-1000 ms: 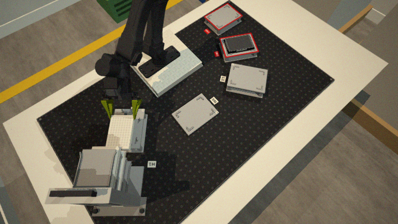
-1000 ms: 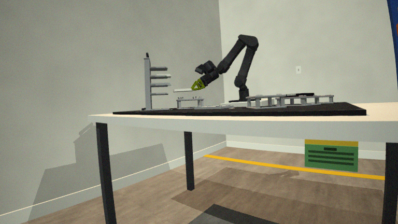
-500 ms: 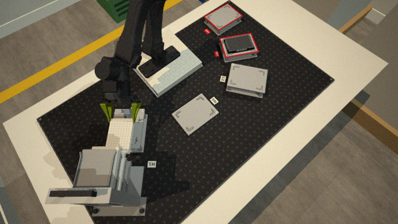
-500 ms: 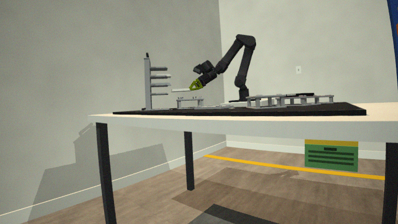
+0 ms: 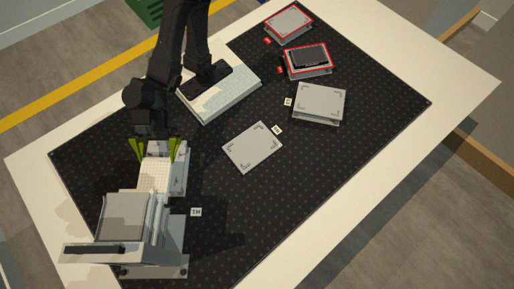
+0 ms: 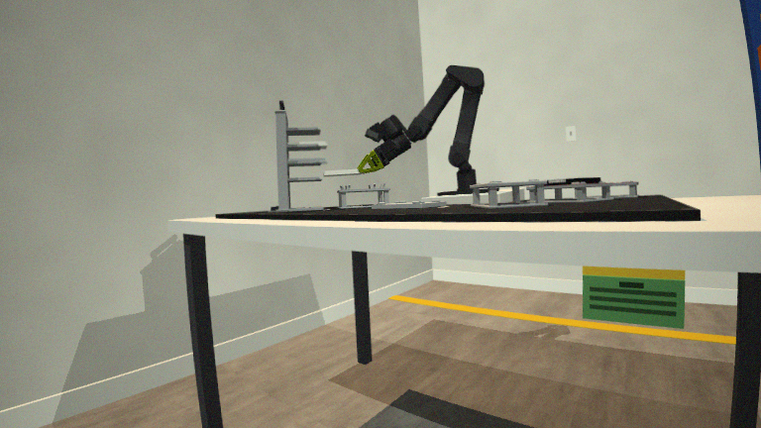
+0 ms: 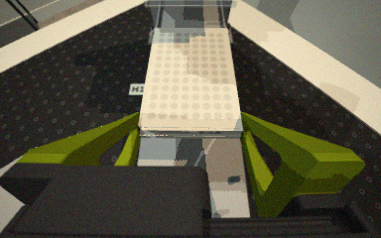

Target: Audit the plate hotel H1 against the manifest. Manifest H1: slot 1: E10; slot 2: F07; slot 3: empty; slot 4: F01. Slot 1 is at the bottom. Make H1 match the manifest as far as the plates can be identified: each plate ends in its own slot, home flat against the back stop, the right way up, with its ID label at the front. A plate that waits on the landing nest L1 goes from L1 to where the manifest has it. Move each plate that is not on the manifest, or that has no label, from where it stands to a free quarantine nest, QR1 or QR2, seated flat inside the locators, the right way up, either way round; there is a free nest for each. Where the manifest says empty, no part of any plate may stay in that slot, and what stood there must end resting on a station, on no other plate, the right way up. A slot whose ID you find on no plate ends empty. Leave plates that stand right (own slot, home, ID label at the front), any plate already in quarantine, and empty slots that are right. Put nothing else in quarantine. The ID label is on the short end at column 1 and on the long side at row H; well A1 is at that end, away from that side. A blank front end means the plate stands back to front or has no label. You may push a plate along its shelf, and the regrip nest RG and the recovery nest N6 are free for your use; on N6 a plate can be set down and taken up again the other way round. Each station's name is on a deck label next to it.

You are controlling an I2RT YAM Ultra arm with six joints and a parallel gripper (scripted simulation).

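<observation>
Now: the white well plate 4 cm to the right of my hand and 4 cm ahead of it. Also, from my hand: regrip nest (7 cm below, 1 cm to the left, 1 cm behind); H1 deck label (15 cm ahead, 12 cm below); plate hotel H1 (19 cm ahead, 16 cm to the right, 3 cm above).
</observation>
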